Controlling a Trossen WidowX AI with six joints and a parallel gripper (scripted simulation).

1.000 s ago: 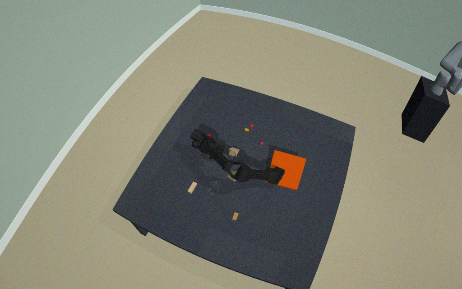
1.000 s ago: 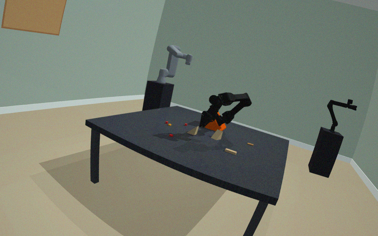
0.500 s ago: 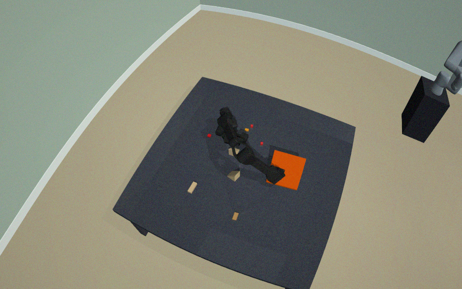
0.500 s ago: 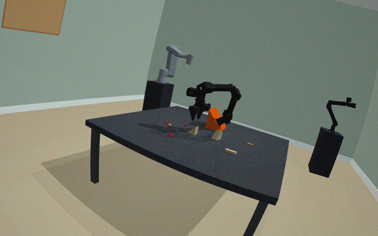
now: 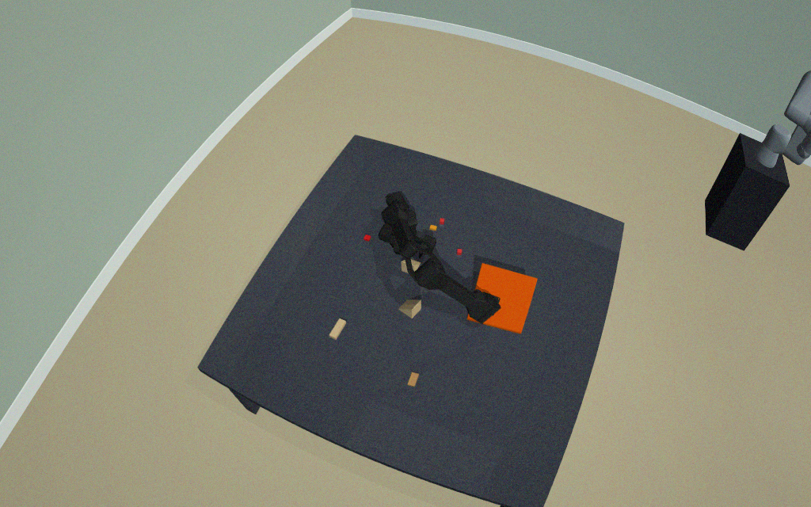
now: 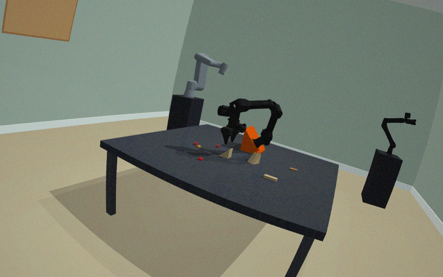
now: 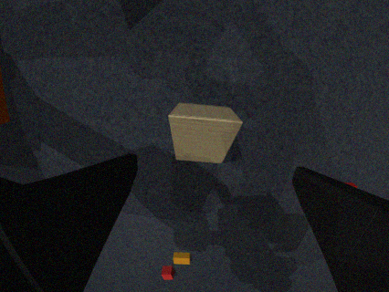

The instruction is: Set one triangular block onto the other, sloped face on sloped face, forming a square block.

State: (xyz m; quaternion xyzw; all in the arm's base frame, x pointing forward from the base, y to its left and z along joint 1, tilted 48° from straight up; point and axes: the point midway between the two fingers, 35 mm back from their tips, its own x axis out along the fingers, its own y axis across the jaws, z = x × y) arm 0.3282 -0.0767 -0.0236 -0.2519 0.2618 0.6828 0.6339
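My gripper tip is now 80 mm above the tan triangular block and 10 mm past it. From my gripper tip the other things lie so: orange piece 200 mm to the right, 90 mm below, 20 mm behind.
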